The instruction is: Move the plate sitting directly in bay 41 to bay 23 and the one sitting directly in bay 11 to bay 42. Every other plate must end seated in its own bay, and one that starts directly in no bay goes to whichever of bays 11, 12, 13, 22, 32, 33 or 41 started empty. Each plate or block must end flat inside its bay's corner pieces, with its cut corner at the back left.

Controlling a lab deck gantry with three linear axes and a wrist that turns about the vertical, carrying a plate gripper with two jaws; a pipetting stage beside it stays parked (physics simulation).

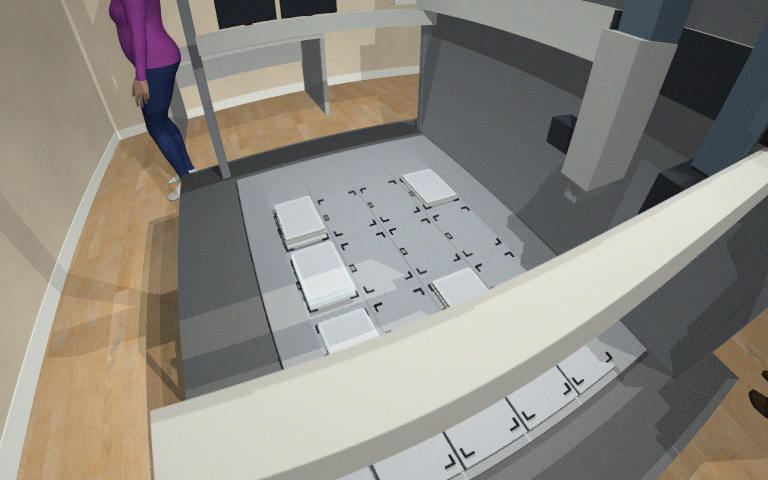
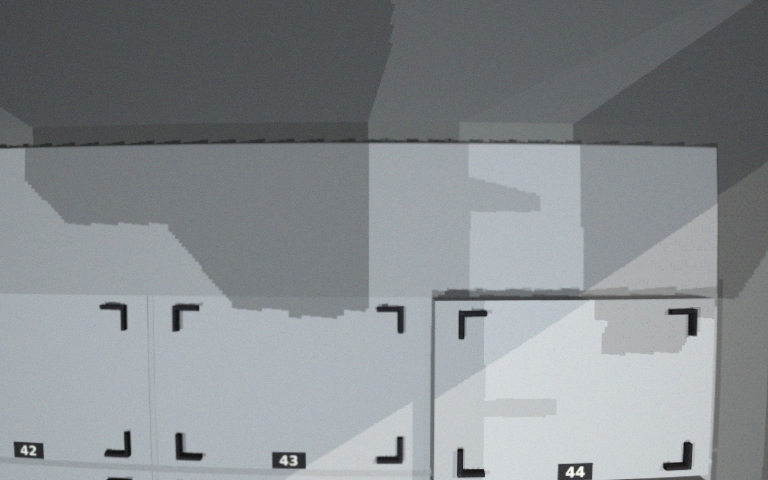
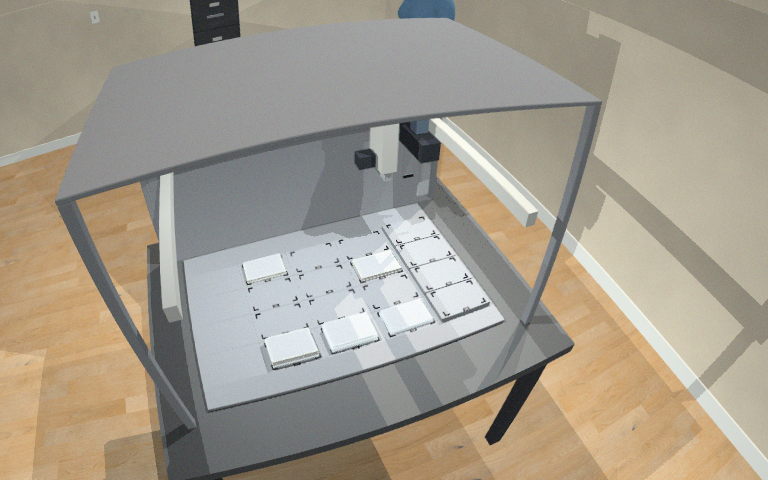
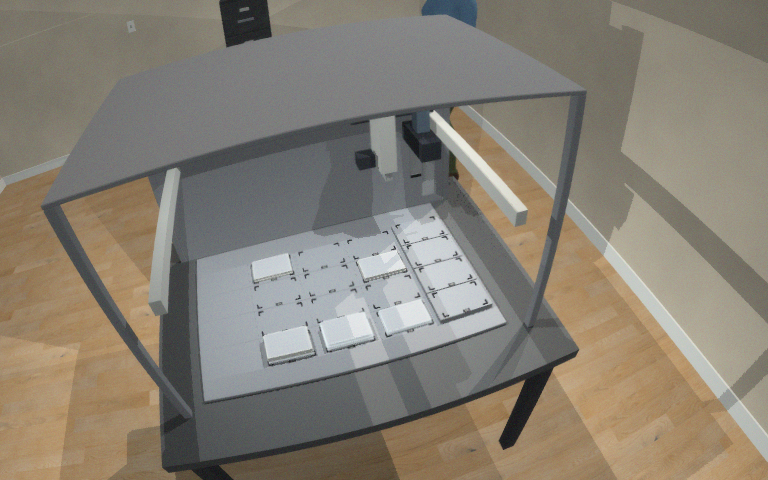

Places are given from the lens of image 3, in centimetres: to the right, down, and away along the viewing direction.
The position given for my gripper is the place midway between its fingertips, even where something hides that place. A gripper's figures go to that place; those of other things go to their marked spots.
my gripper (image 3: 414, 185): 10, -17, 146
canopy post (image 3: 591, 115): 43, -26, 82
bay 42 (image 3: 306, 259): -24, 6, 142
grey canopy (image 3: 162, 114): -39, -22, 68
bay 23 (image 3: 383, 293): 0, 15, 133
The marked spots on the grey canopy and the bay 42 are 80 cm apart.
